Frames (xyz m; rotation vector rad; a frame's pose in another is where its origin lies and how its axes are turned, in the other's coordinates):
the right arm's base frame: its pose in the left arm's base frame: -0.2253 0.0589 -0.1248 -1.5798 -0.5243 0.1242
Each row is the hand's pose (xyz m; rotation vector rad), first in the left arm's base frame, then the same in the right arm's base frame.
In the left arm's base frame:
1: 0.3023 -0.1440 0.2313 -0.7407 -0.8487 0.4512
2: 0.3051 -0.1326 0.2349 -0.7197 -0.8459 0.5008
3: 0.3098 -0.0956 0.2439 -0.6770 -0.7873 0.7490
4: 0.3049 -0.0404 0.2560 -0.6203 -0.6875 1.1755
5: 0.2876 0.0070 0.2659 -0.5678 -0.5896 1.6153
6: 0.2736 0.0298 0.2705 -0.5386 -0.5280 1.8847
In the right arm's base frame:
1: 0.4697 -0.2134 -0.4244 0.7653 -0.4264 -0.2103
2: 0.4776 -0.2161 -0.4154 0.7905 -0.4609 -0.1810
3: 0.4987 -0.2232 -0.3842 0.8622 -0.6027 0.0133
4: 0.5193 -0.2356 -0.3328 0.9289 -0.8574 0.3547
5: 0.5253 -0.2491 -0.2835 0.9330 -1.1353 0.7054
6: 0.5231 -0.2568 -0.2576 0.9016 -1.3088 0.9199

